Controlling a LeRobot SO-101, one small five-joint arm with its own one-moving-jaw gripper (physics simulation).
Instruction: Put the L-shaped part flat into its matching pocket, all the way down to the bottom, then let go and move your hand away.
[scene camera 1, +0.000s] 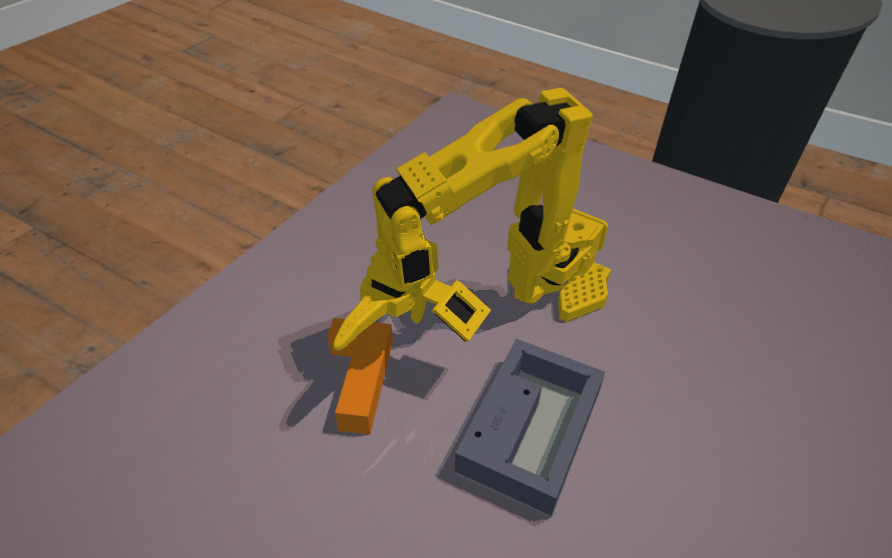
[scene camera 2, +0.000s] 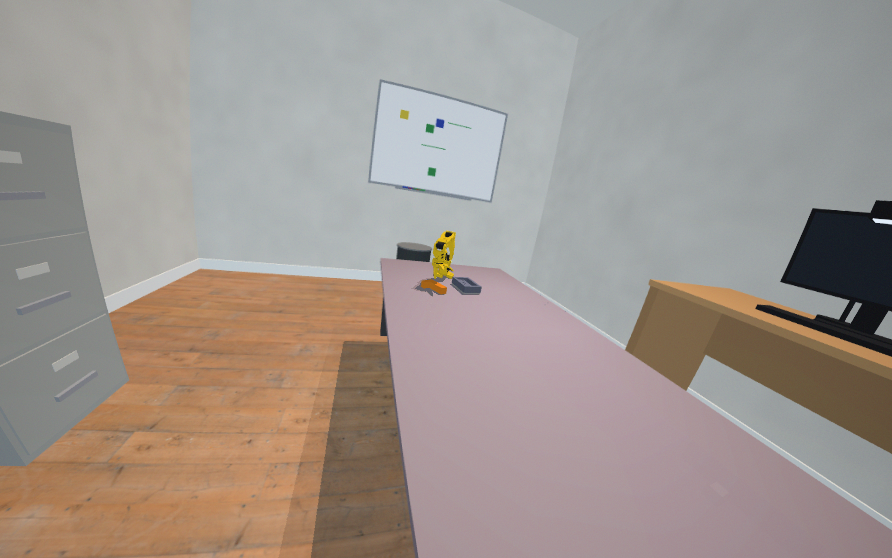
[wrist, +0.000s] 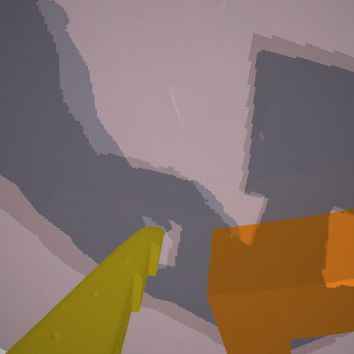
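Pixels of known places: hand, its tool point: (scene camera 1: 415, 320) (scene camera 2: 435, 278) (wrist: 160, 245); arm's base, origin of its link: (scene camera 1: 550, 296) (scene camera 2: 444, 277).
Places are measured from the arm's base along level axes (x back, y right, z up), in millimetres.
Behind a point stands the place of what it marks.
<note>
The orange L-shaped part (scene camera 1: 361, 389) @[x -232, y 82, z 30 mm] (scene camera 2: 434, 287) @[x -220, y 108, z 15 mm] (wrist: 280, 270) @[x -172, y 97, z 23 mm] lies flat on the table, left of the grey block in scene camera 1. Its short arm is at the robot's end, in shadow. My gripper (scene camera 1: 378, 332) (scene camera 2: 443, 277) @[x -137, y 89, z 32 mm] is fully open and empty, pointing down over that end. One jaw overlaps the short arm in scene camera 1; the other is behind it. In the wrist view a notched jaw (wrist: 120, 285) @[x -132, y 82, z 51 mm] stands left of the part, with a gap between them; the moving jaw is out of picture. The L-shaped pocket (scene camera 1: 543, 431) @[x -162, y -74, z 5 mm] in the grey block is empty.
The grey block (scene camera 1: 493, 424) @[x -200, y -41, z 37 mm] (scene camera 2: 468, 290) @[x -238, y -50, z 17 mm] sits on the table (scene camera 1: 723, 427) @[x -60, y -209, z 0 mm] (scene camera 2: 526, 427) @[x -972, y 88, z 0 mm], in front of the arm's base (scene camera 1: 536, 263) @[x -52, y 1, z 93 mm]. A dark bin (scene camera 1: 749, 98) stands beyond the table edge. The gripper's shadow falls around the part.
</note>
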